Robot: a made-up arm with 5 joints. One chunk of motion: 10 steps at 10 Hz.
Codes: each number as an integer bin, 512 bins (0 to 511) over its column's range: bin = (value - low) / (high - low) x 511, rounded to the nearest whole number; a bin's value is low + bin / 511 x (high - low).
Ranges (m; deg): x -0.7..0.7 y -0.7..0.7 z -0.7..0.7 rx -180..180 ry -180..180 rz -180..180
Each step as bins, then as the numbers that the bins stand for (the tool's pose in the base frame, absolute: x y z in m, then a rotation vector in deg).
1 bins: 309 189 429 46 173 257
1 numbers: 0.1466 -0.1822 0.4753 -147.59 -58.12 1.06
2 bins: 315 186 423 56 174 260
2 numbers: 0.1630 -0.1904 0.4589 -140.55 -57.42 3.17
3 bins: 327 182 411 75 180 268
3 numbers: 0.1959 -0.2014 0.4260 -127.16 -53.19 8.81
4 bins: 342 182 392 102 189 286
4 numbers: 0.2370 -0.2014 0.3740 -108.14 -46.85 21.49
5 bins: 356 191 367 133 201 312
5 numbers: 0.2753 -0.1767 0.3055 -86.30 -38.40 39.80
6 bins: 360 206 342 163 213 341
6 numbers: 0.2863 -0.1356 0.2370 -65.17 -29.94 60.23
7 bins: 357 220 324 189 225 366
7 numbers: 0.2781 -0.0973 0.1877 -46.85 -21.49 77.85
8 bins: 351 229 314 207 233 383
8 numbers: 0.2616 -0.0726 0.1603 -34.17 -15.85 89.82
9 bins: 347 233 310 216 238 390
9 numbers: 0.2507 -0.0616 0.1493 -27.83 -12.33 94.76
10 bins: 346 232 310 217 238 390
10 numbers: 0.2479 -0.0644 0.1493 -27.12 -12.33 94.76
